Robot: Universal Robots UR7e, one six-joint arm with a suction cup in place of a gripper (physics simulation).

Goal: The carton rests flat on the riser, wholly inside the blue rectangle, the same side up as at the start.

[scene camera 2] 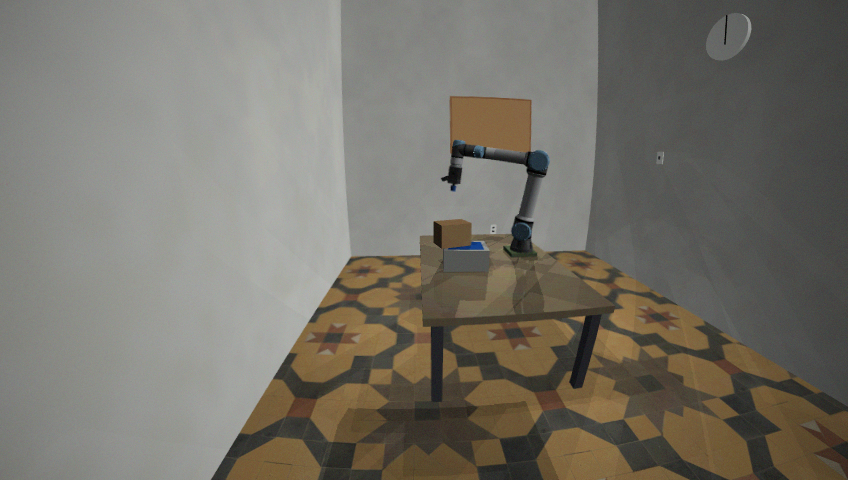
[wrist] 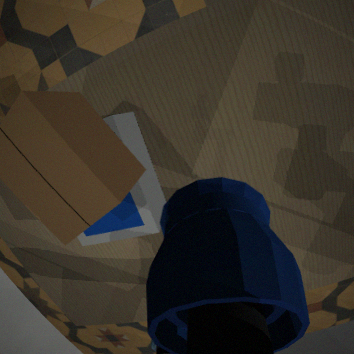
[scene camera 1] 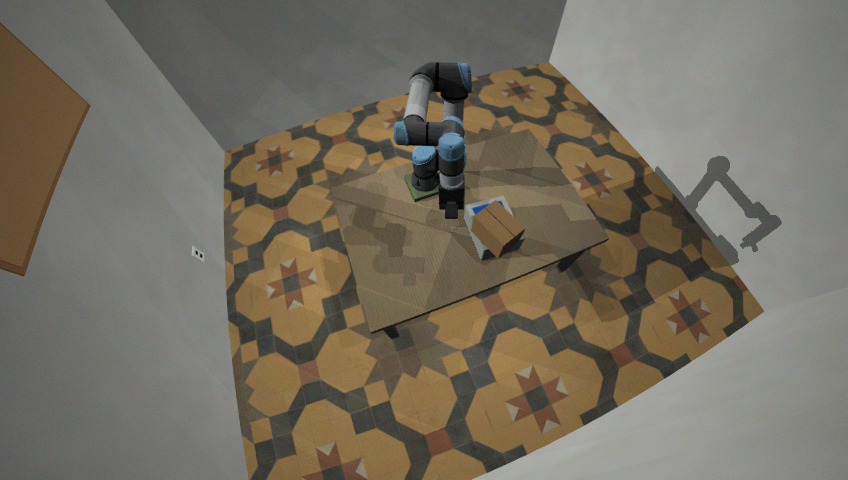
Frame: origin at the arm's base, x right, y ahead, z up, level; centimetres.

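Where they show: end effector, tool point: [scene camera 2: 452,190] [wrist: 214,225]; arm's base, origin of the base link: [scene camera 2: 521,249] [scene camera 1: 425,180].
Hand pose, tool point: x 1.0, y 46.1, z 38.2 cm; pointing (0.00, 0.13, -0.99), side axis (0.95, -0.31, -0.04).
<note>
Each offset is from my tool point to the top centre of the thing.
The brown carton @[dy +0.9, dx -21.4, dz -15.7 cm] [scene camera 1: 495,227] [scene camera 2: 452,233] [wrist: 45,150] sits on the light grey riser @[dy -6.6, dx -24.2, dz -28.7 cm] [scene camera 1: 468,215] [scene camera 2: 465,260] [wrist: 150,204], its seamed face up. It is turned at an angle to the riser and overhangs its edge, clearly at the left in scene camera 2. It looks about level. Part of the blue rectangle @[dy -6.6, dx -24.2, dz -28.7 cm] [scene camera 1: 480,209] [scene camera 2: 473,245] [wrist: 117,219] shows beside the carton; the rest is hidden under it. The carton reaches outside the rectangle. My blue suction cup [scene camera 2: 453,188] [wrist: 219,194] hangs well above the carton, apart from it, holding nothing. The cup is hidden in scene camera 1.
The riser stands on the wooden table [scene camera 1: 440,285] [scene camera 2: 517,318], near one long edge. The arm's base stands on a green plate [scene camera 1: 414,191] [scene camera 2: 511,252] on the same table, across from that edge. Walls surround the table at a distance.
</note>
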